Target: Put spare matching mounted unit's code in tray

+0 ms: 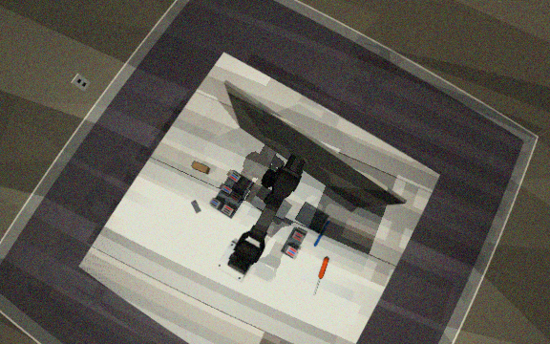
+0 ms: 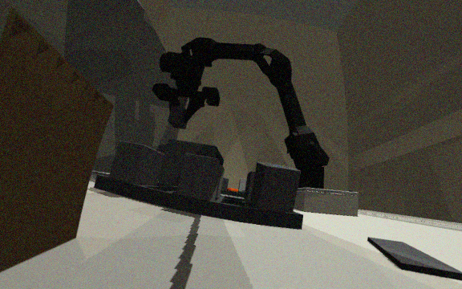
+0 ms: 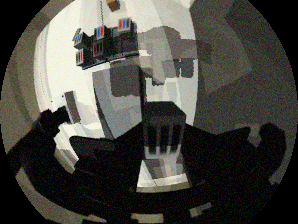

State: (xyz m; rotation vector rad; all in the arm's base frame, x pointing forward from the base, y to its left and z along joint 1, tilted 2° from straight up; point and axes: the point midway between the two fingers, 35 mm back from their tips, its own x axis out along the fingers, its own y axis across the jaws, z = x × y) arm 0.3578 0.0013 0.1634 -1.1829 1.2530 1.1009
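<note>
The grey square tray lies 30 mm behind my gripper tip, 190 mm to the right of it and 160 mm below it. Round my gripper tip: blue pen: 70 mm behind, 260 mm to the right, 160 mm below; dark panel: 150 mm ahead, 10 mm to the right, 60 mm above; brown block: 100 mm behind, 390 mm to the left, 140 mm below.
</note>
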